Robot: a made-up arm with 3 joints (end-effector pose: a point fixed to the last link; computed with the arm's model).
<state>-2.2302 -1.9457 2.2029</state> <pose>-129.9 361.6 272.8 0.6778 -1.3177 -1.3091</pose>
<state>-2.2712 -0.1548 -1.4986</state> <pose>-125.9 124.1 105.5 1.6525 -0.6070 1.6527</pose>
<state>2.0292 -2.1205 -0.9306</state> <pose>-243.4 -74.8 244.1 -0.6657 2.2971 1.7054</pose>
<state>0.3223 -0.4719 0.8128</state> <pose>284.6 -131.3 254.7 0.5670 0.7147 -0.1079</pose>
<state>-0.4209 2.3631 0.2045</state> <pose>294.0 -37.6 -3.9 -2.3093 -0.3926 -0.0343</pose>
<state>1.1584 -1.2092 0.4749</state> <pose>-18.5 -313.2 282.7 1.2455 -0.3078 -0.7140</pose>
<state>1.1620 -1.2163 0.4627</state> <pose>-21.2 -312.5 282.6 1.2465 -0.3246 -0.7217</pose>
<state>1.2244 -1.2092 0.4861</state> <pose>-38.7 -312.3 282.7 1.2438 -0.3411 -0.7633</pose>
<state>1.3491 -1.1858 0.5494</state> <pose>-71.8 -310.2 282.9 1.2399 -0.3544 -0.8409</pose>
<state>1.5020 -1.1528 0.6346</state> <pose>-111.2 -303.4 282.8 1.2416 -0.3613 -0.9345</pose>
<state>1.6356 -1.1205 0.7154</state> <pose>-144.3 -293.9 282.2 1.2508 -0.3603 -1.0148</pose>
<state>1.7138 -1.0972 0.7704</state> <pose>-162.5 -287.4 281.5 1.2614 -0.3507 -1.0596</pose>
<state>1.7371 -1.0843 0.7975</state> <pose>-166.8 -286.5 281.0 1.2681 -0.3349 -1.0696</pose>
